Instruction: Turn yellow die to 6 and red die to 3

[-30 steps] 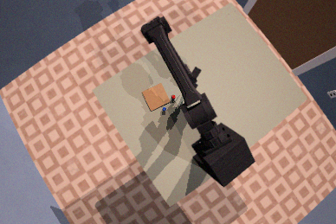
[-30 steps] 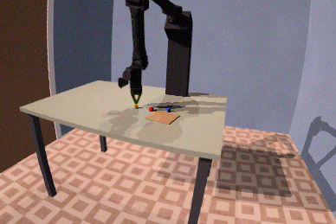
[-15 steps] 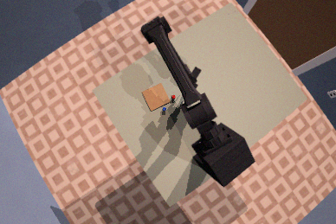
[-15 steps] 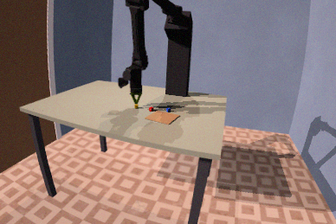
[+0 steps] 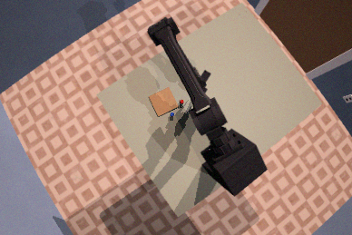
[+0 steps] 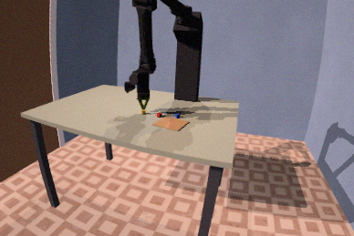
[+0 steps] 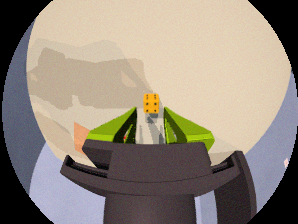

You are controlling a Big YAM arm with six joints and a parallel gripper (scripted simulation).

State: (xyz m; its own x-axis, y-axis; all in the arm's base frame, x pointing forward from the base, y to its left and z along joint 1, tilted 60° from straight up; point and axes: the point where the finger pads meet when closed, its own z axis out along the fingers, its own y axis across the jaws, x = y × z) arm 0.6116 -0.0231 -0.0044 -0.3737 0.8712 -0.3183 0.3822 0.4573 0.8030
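Right now the yellow die is 30 mm below my hand. The rest, counted from my hand: red die: 30 mm behind, 90 mm to the left, 30 mm below; then blue die: 100 mm behind, 170 mm to the left, 30 mm below; then orange mat: 200 mm to the left, 40 mm below.
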